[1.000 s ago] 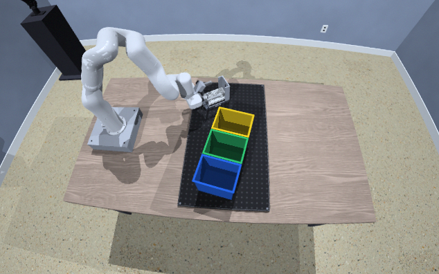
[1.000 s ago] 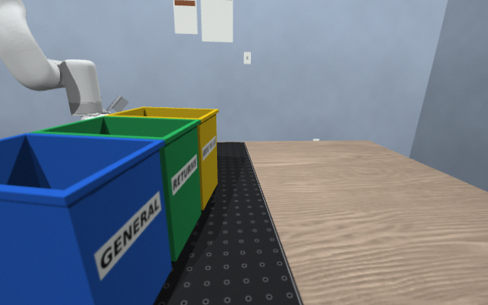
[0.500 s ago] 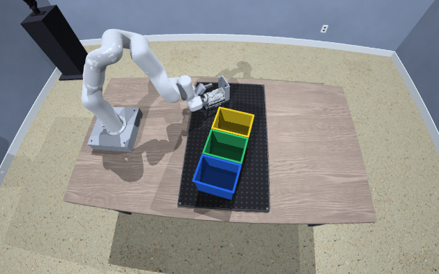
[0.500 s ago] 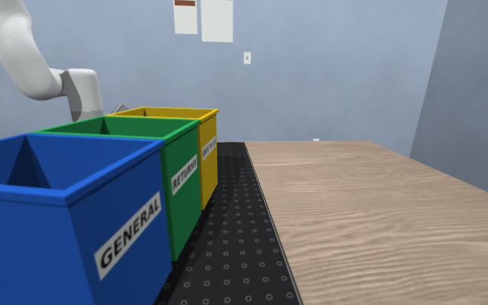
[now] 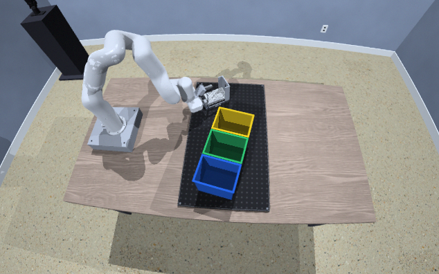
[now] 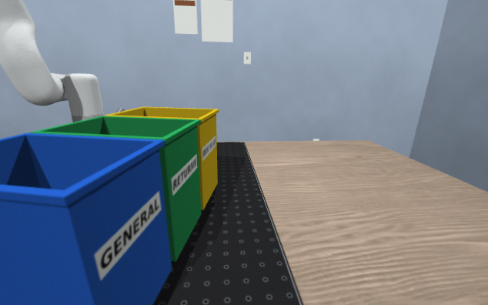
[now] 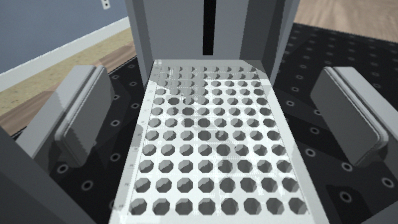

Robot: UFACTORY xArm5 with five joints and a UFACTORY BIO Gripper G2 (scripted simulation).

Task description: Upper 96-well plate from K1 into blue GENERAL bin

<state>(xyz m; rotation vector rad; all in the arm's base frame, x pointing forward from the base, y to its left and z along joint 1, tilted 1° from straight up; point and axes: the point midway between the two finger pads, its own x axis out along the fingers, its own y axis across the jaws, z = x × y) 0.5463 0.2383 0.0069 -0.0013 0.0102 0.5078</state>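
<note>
My hand is 30 mm above the white 96-well plate, 20 mm short of it and 10 mm to the right of it. The rest, counted from my hand: yellow bin: 260 mm to the right, 120 mm ahead, 20 mm above; green returns bin: 390 mm to the right, 100 mm ahead, 20 mm above; dark plate: 40 mm below, 20 mm ahead, 10 mm to the left.
</note>
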